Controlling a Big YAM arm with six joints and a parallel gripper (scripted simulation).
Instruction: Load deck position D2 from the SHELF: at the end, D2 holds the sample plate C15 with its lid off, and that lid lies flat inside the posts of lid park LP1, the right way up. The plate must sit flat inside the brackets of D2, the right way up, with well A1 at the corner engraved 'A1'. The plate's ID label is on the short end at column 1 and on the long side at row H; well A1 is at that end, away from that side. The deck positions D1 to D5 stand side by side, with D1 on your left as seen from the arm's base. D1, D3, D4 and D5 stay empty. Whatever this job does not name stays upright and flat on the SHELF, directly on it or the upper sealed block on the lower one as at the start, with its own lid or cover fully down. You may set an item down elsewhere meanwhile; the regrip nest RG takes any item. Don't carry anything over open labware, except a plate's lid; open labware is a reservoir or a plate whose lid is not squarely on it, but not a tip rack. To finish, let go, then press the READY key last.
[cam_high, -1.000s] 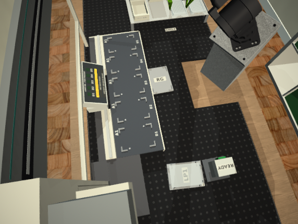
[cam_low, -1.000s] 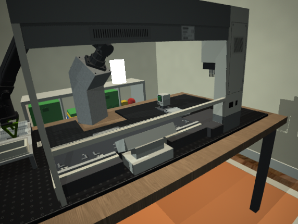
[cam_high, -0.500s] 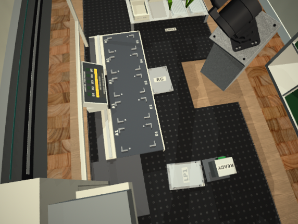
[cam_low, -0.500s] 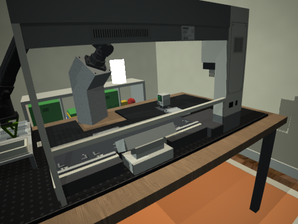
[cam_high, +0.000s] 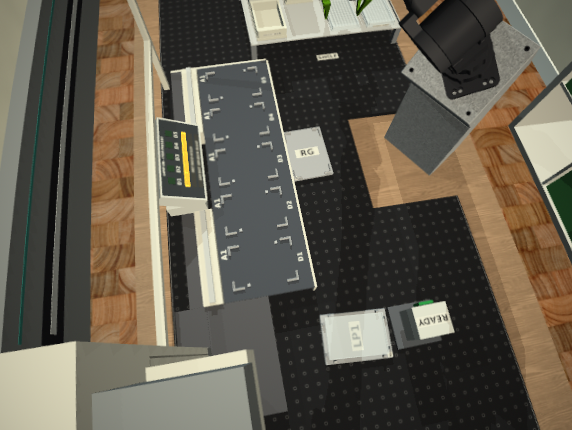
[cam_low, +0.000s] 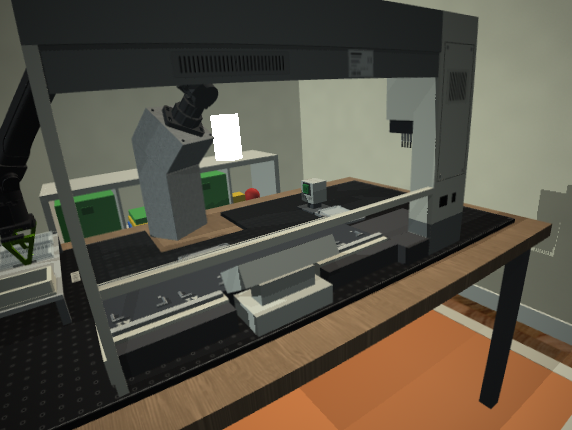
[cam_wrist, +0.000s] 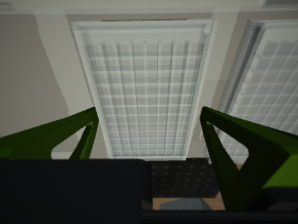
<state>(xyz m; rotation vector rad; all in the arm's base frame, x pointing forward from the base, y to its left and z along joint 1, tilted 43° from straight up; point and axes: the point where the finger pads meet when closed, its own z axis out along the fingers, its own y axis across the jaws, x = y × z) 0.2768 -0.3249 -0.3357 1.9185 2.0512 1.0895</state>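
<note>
My gripper is now 10 mm to the left of the sample plate. From my hand the other things lie so: shelf: 70 mm ahead, 60 mm to the right, 10 mm below; then cream reservoir: 220 mm ahead, 40 mm to the left; then shelf label: 100 mm to the left, 70 mm below, 40 mm ahead.
</note>
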